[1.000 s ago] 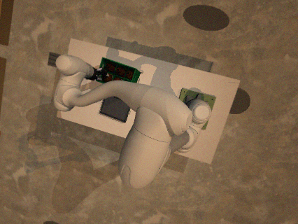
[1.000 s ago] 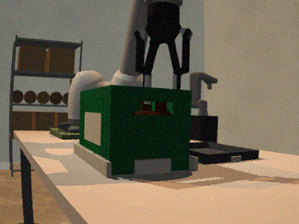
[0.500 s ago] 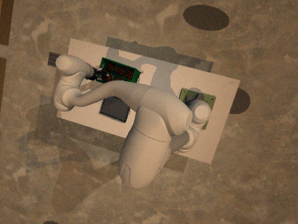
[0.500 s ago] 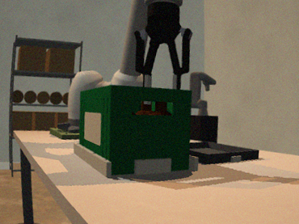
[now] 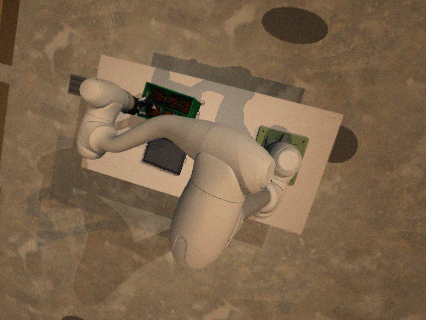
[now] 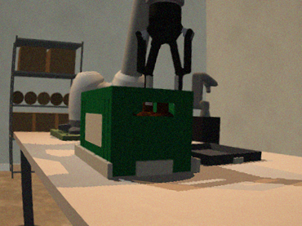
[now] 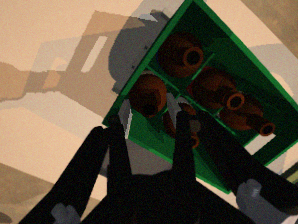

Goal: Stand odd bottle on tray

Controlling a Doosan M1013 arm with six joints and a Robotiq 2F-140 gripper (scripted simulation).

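The green crate is 9 cm below my hand, 9 cm behind it and 4 cm to the right of it. The rest, counted from my hand: brown bottle: 10 cm behind, 9 cm below, 8 cm to the right; dark tray: 23 cm to the left, 16 cm below, 11 cm behind.
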